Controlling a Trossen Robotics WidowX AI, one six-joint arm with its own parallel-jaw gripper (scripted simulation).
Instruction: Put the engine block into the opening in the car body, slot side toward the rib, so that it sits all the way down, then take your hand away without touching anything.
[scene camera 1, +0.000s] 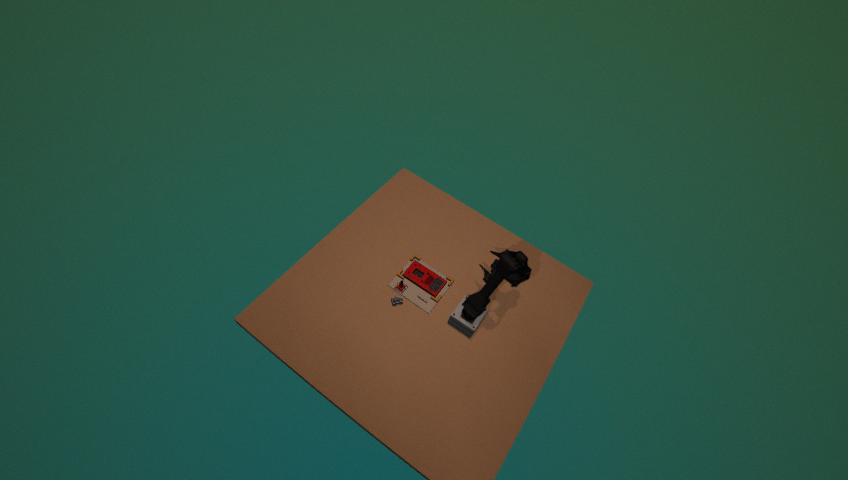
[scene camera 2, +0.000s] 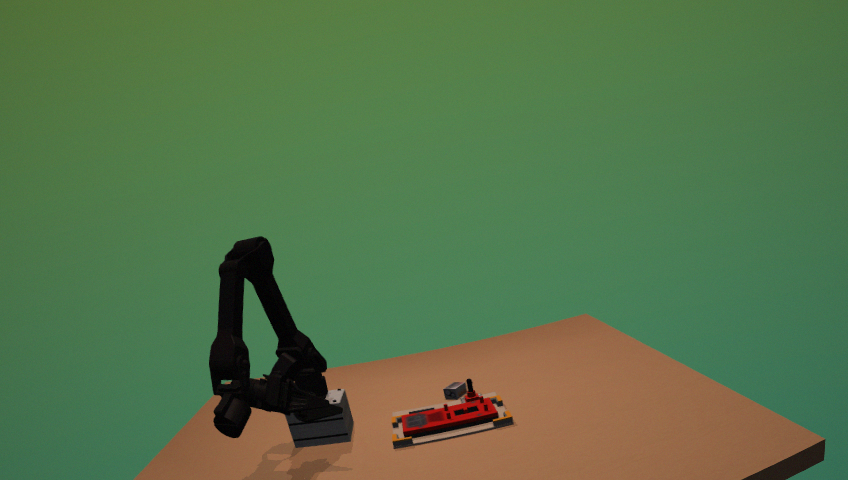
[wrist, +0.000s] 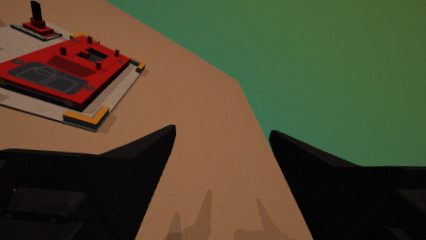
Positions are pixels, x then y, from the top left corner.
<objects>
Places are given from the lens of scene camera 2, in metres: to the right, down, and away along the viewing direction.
my gripper (scene camera 2: 335, 407): -0.15, 0.29, 0.97
red car body (scene camera 2: 481, 411): 0.12, 0.36, 1.17
</objects>
